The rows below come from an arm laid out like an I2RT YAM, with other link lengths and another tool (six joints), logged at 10 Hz.
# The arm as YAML. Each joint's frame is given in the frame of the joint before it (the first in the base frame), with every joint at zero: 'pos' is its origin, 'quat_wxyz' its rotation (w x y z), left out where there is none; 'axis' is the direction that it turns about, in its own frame. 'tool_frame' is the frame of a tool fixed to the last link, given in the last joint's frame.
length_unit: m
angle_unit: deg
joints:
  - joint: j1
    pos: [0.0, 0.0, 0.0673]
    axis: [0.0, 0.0, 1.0]
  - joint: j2
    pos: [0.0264, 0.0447, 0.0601]
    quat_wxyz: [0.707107, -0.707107, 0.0, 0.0]
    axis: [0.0, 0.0, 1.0]
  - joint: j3
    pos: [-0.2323, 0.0, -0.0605]
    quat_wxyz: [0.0, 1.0, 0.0, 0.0]
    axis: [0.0, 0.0, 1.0]
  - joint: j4
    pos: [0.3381, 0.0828, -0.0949]
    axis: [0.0, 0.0, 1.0]
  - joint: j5
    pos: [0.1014, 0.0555, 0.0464]
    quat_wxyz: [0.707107, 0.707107, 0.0, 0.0]
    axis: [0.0, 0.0, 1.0]
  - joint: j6
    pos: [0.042, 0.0, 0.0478]
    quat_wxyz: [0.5, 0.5, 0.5, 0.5]
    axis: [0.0, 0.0, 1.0]
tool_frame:
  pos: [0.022, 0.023, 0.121]
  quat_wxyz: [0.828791, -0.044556, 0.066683, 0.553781]
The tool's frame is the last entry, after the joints.
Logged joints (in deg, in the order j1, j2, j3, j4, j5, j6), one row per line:
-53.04 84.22 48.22 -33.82 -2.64 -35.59
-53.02 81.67 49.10 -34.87 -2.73 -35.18
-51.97 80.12 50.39 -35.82 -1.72 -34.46
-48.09 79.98 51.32 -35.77 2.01 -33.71
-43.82 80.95 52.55 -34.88 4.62 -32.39
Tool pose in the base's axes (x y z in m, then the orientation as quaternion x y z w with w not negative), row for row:
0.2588 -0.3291 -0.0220 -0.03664 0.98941 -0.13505 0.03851
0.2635 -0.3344 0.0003 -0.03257 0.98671 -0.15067 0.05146
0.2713 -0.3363 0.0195 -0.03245 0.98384 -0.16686 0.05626
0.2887 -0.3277 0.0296 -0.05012 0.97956 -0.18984 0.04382
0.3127 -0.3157 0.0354 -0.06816 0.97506 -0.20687 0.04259
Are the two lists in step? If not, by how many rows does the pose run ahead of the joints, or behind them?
They are in step.
